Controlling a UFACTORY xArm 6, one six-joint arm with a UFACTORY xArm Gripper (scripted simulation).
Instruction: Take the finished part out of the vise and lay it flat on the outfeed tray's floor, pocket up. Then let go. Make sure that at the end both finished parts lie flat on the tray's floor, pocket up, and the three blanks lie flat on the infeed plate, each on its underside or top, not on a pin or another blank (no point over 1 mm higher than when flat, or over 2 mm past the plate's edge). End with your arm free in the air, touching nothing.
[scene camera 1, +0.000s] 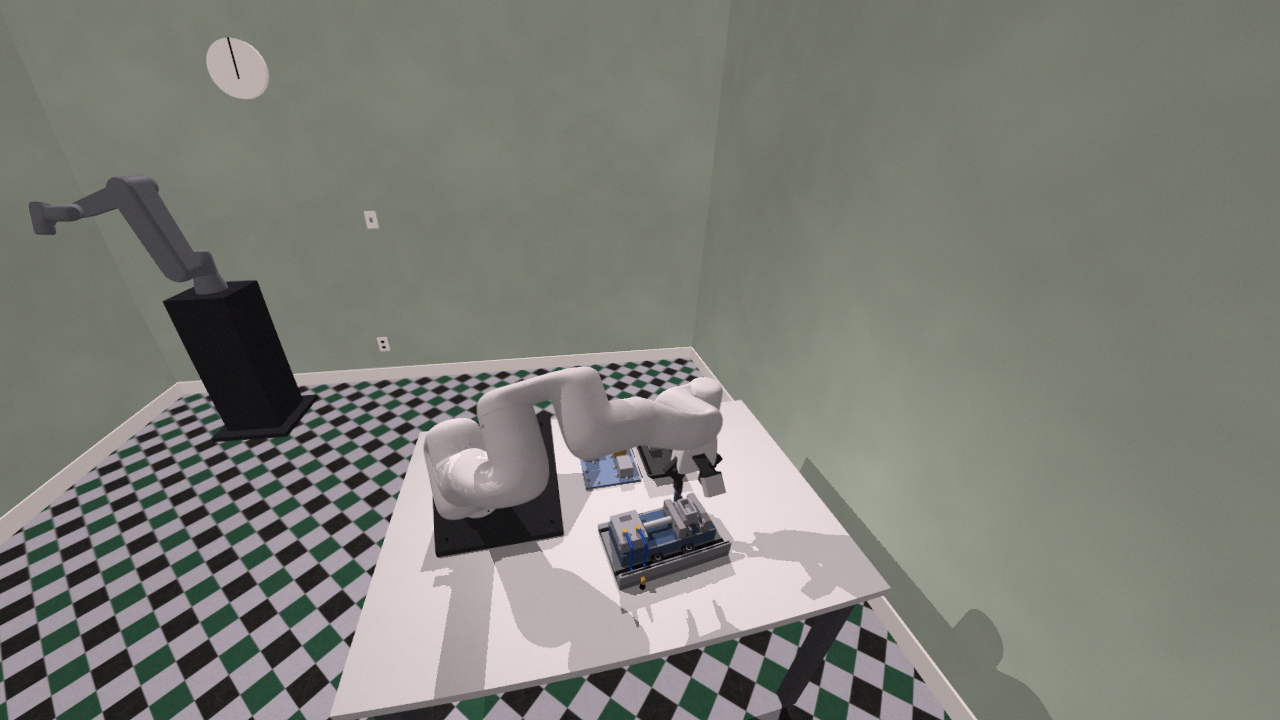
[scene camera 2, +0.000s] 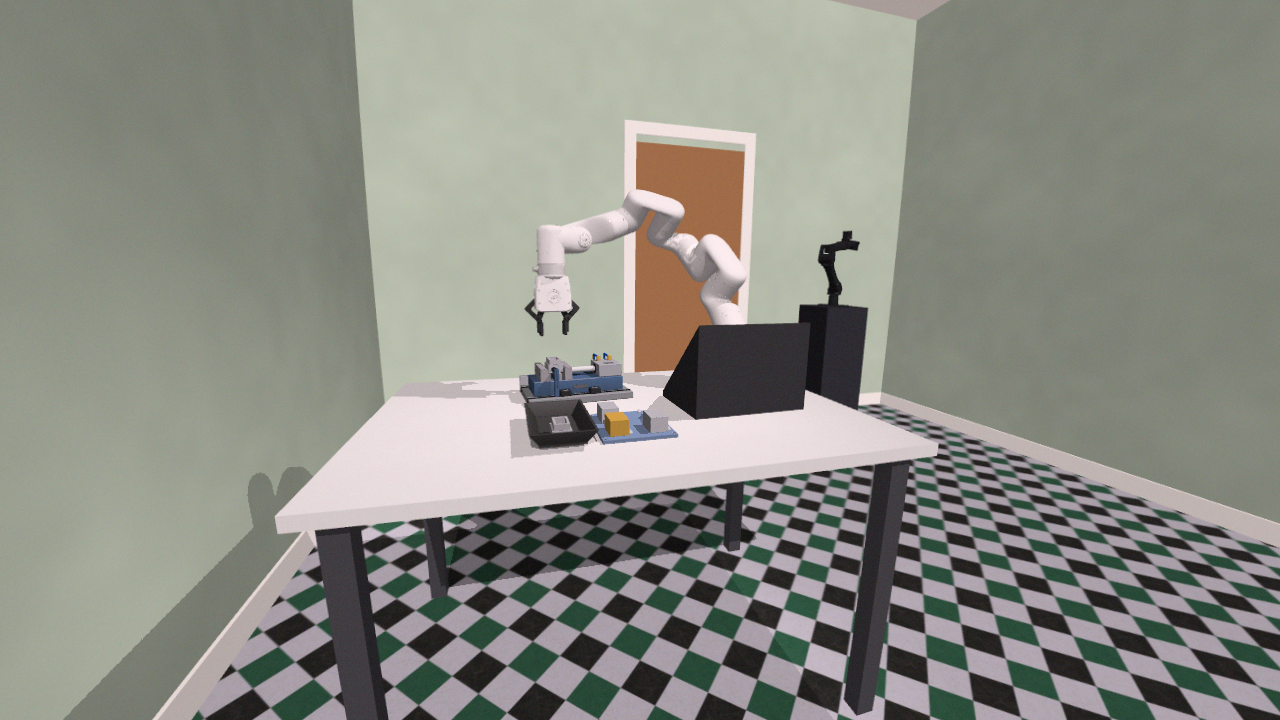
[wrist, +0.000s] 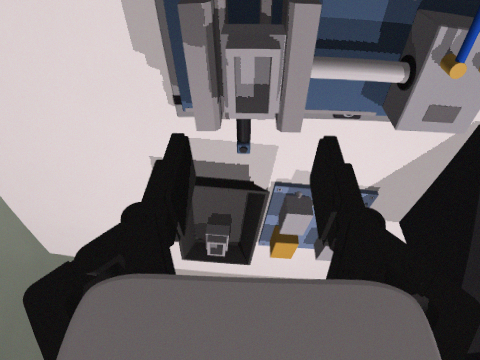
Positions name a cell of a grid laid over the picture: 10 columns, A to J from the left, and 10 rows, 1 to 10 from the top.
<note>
I see my gripper (scene camera 1: F7), a screw rod (wrist: G2) and a blue plate (scene camera 2: F7).
My gripper also shows in scene camera 2 (scene camera 2: E5) and in the wrist view (wrist: F5).
</note>
